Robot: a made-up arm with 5 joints. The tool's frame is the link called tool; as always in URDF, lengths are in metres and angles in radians. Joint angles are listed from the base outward.
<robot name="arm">
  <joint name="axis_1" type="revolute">
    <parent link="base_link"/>
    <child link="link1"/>
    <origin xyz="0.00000 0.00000 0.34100"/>
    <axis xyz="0 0 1"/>
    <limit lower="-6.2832" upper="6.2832"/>
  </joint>
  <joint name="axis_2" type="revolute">
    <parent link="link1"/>
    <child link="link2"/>
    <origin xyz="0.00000 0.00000 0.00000" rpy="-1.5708 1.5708 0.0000"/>
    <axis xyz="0 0 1"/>
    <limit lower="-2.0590" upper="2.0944"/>
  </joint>
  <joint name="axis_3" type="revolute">
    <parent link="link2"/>
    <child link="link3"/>
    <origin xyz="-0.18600 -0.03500 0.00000"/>
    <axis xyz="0 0 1"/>
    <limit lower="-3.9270" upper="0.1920"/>
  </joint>
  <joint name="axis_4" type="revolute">
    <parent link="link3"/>
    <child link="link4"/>
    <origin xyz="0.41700 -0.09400 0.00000" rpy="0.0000 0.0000 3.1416"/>
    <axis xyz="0 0 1"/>
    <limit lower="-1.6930" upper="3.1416"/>
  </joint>
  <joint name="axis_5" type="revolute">
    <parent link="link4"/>
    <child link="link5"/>
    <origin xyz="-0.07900 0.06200 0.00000" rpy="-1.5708 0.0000 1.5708"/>
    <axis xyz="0 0 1"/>
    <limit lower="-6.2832" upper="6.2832"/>
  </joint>
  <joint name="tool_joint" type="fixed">
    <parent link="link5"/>
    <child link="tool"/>
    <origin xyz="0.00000 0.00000 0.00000"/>
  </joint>
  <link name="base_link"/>
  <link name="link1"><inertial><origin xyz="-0.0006 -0.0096 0.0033"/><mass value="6.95"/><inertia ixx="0.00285" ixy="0" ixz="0" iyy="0.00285" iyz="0" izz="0.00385"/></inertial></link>
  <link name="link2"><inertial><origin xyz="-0.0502 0.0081 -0.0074"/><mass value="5.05"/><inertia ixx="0.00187" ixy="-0.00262" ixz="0" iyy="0.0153" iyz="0" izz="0.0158"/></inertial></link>
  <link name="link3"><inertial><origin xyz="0.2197 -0.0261 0.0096"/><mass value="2.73"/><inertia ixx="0.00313" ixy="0.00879" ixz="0" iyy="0.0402" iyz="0" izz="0.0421"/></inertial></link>
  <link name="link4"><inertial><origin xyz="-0.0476 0.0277 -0.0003"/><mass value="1.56"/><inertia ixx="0.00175" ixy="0.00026" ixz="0" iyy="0.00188" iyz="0" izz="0.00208"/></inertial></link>
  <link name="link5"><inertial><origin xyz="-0.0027 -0.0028 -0.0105"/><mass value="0.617"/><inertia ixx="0.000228" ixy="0" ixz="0" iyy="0.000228" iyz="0" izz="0.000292"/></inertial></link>
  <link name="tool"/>
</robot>
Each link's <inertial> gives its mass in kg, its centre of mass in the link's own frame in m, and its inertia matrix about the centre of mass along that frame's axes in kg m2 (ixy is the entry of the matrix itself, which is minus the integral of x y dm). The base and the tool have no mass. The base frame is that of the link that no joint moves.
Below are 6 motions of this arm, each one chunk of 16 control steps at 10 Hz.
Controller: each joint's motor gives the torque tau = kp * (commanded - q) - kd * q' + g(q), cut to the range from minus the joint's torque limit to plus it. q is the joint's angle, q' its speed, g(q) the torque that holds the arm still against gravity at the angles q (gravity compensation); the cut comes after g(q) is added. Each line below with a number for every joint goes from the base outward.
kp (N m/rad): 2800 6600 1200 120 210
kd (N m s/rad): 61 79 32 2.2 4.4
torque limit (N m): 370 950 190 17 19
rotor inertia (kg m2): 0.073 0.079 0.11 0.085 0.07
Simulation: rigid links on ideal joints. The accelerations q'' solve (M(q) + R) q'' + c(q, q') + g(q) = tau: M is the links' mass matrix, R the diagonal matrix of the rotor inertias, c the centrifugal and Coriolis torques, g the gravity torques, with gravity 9.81 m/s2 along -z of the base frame. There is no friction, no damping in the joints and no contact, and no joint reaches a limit. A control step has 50 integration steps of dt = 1/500 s. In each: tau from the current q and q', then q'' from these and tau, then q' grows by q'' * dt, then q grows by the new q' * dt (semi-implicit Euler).
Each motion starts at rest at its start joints. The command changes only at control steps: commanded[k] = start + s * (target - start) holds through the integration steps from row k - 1 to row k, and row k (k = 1, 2, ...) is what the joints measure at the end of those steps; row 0 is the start. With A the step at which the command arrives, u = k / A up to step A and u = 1 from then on. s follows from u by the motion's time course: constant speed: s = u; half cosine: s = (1 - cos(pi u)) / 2; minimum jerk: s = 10 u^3 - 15 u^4 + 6 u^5; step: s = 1 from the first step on.
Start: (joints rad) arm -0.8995 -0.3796 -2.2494 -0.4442 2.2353
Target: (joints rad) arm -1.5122 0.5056 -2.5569 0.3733 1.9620
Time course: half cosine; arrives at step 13
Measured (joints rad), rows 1 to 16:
1: -0.9083 -0.3660 -2.2509 -0.4244 2.2312
2: -0.9344 -0.3270 -2.2589 -0.3774 2.2193
3: -0.9763 -0.2654 -2.2757 -0.3125 2.2004
4: -1.0315 -0.1847 -2.2998 -0.2303 2.1755
5: -1.0969 -0.0896 -2.3298 -0.1369 2.1462
6: -1.1688 0.0145 -2.3640 -0.0375 2.1141
7: -1.2428 0.1213 -2.4005 0.0619 2.0812
8: -1.3147 0.2248 -2.4372 0.1553 2.0492
9: -1.3804 0.3188 -2.4720 0.2375 2.0201
10: -1.4359 0.3979 -2.5028 0.3037 1.9956
11: -1.4779 0.4576 -2.5279 0.3502 1.9771
12: -1.5039 0.4943 -2.5458 0.3744 1.9656
13: -1.5124 0.5059 -2.5553 0.3749 1.9619
14: -1.5122 0.5055 -2.5573 0.3720 1.9620
15: -1.5122 0.5056 -2.5568 0.3738 1.9620
16: -1.5122 0.5056 -2.5569 0.3731 1.9620

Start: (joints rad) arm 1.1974 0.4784 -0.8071 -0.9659 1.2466
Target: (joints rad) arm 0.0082 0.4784 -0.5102 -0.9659 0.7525
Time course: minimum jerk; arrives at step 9
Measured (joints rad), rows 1 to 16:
1: 1.1836 0.4785 -0.8033 -0.9656 1.2407
2: 1.1063 0.4788 -0.7823 -0.9644 1.2079
3: 0.9474 0.4792 -0.7411 -0.9634 1.1410
4: 0.7253 0.4795 -0.6849 -0.9629 1.0479
5: 0.4799 0.4795 -0.6232 -0.9631 0.9454
6: 0.2580 0.4794 -0.5680 -0.9636 0.8534
7: 0.0994 0.4790 -0.5294 -0.9643 0.7882
8: 0.0221 0.4787 -0.5120 -0.9653 0.7572
9: 0.0082 0.4784 -0.5100 -0.9660 0.7523
10: 0.0082 0.4784 -0.5102 -0.9659 0.7525
11: 0.0082 0.4784 -0.5102 -0.9659 0.7525
12: 0.0082 0.4784 -0.5102 -0.9659 0.7525
13: 0.0082 0.4784 -0.5102 -0.9659 0.7525
14: 0.0082 0.4784 -0.5102 -0.9659 0.7525
15: 0.0082 0.4784 -0.5102 -0.9659 0.7525
16: 0.0082 0.4784 -0.5102 -0.9659 0.7525

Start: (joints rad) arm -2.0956 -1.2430 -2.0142 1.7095 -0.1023
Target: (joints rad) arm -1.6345 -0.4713 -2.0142 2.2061 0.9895
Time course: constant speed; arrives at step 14
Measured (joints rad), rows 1 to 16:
1: -2.0628 -1.1853 -2.0012 1.7599 -0.0220
2: -2.0299 -1.1306 -2.0036 1.7880 0.0560
3: -1.9970 -1.0754 -2.0033 1.8256 0.1340
4: -1.9641 -1.0203 -2.0034 1.8598 0.2120
5: -1.9312 -0.9652 -2.0035 1.8950 0.2900
6: -1.8983 -0.9102 -2.0036 1.9300 0.3680
7: -1.8654 -0.8551 -2.0037 1.9650 0.4460
8: -1.8324 -0.8000 -2.0037 2.0000 0.5240
9: -1.7995 -0.7449 -2.0038 2.0350 0.6020
10: -1.7666 -0.6898 -2.0039 2.0700 0.6800
11: -1.7336 -0.6347 -2.0040 2.1050 0.7579
12: -1.7007 -0.5796 -2.0041 2.1400 0.8359
13: -1.6677 -0.5245 -2.0042 2.1750 0.9139
14: -1.6348 -0.4694 -2.0043 2.2099 0.9919
15: -1.6345 -0.4714 -2.0155 2.2053 0.9896
16: -1.6345 -0.4713 -2.0141 2.2063 0.9895

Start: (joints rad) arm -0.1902 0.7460 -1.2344 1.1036 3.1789
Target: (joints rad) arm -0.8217 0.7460 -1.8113 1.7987 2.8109
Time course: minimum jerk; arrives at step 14
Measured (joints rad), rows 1 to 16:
1: -0.1923 0.7460 -1.2365 1.1062 3.1777
2: -0.2050 0.7457 -1.2492 1.1221 3.1701
3: -0.2344 0.7453 -1.2777 1.1571 3.1529
4: -0.2823 0.7448 -1.3231 1.2126 3.1249
5: -0.3470 0.7444 -1.3836 1.2864 3.0872
6: -0.4244 0.7440 -1.4551 1.3736 3.0424
7: -0.5086 0.7437 -1.5320 1.4672 2.9937
8: -0.5927 0.7437 -1.6081 1.5597 2.9451
9: -0.6697 0.7438 -1.6774 1.6433 2.9005
10: -0.7337 0.7442 -1.7345 1.7116 2.8632
11: -0.7805 0.7446 -1.7760 1.7604 2.8358
12: -0.8087 0.7452 -1.8006 1.7884 2.8190
13: -0.8204 0.7457 -1.8105 1.7986 2.8119
14: -0.8218 0.7460 -1.8114 1.7987 2.8109
15: -0.8217 0.7460 -1.8113 1.7987 2.8109
16: -0.8217 0.7460 -1.8113 1.7987 2.8109

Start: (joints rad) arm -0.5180 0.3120 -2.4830 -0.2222 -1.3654
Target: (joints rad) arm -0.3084 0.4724 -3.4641 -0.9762 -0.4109
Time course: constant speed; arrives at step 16
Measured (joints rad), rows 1 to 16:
1: -0.5048 0.3192 -2.5513 -0.2887 -1.3041
2: -0.4917 0.3300 -2.6108 -0.3283 -1.2443
3: -0.4787 0.3398 -2.6725 -0.3781 -1.1847
4: -0.4656 0.3499 -2.7337 -0.4243 -1.1250
5: -0.4525 0.3599 -2.7951 -0.4717 -1.0654
6: -0.4394 0.3700 -2.8564 -0.5187 -1.0057
7: -0.4263 0.3800 -2.9177 -0.5659 -0.9460
8: -0.4132 0.3901 -2.9790 -0.6130 -0.8864
9: -0.4001 0.4001 -3.0403 -0.6601 -0.8267
10: -0.3870 0.4102 -3.1017 -0.7072 -0.7671
11: -0.3739 0.4202 -3.1630 -0.7543 -0.7074
12: -0.3609 0.4303 -3.2243 -0.8014 -0.6477
13: -0.3478 0.4403 -3.2856 -0.8485 -0.5881
14: -0.3347 0.4504 -3.3469 -0.8956 -0.5284
15: -0.3216 0.4605 -3.4083 -0.9427 -0.4688
16: -0.3085 0.4705 -3.4696 -0.9898 -0.4091

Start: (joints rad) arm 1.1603 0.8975 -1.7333 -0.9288 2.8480
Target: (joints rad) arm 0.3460 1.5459 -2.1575 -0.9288 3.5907
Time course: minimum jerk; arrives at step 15
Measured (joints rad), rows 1 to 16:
1: 1.1580 0.8993 -1.7342 -0.9284 2.8501
2: 1.1437 0.9101 -1.7401 -0.9267 2.8627
3: 1.1109 0.9355 -1.7549 -0.9245 2.8920
4: 1.0573 0.9772 -1.7802 -0.9221 2.9401
5: 0.9842 1.0345 -1.8158 -0.9200 3.0060
6: 0.8955 1.1045 -1.8599 -0.9184 3.0864
7: 0.7969 1.1827 -1.9099 -0.9176 3.1760
8: 0.6954 1.2636 -1.9623 -0.9178 3.2687
9: 0.5980 1.3416 -2.0135 -0.9187 3.3579
10: 0.5114 1.4112 -2.0600 -0.9204 3.4374
11: 0.4410 1.4681 -2.0988 -0.9225 3.5023
12: 0.3902 1.5092 -2.1278 -0.9247 3.5492
13: 0.3599 1.5340 -2.1463 -0.9267 3.5774
14: 0.3474 1.5444 -2.1552 -0.9282 3.5891
15: 0.3459 1.5459 -2.1574 -0.9289 3.5908
16: 0.3460 1.5459 -2.1575 -0.9288 3.5907

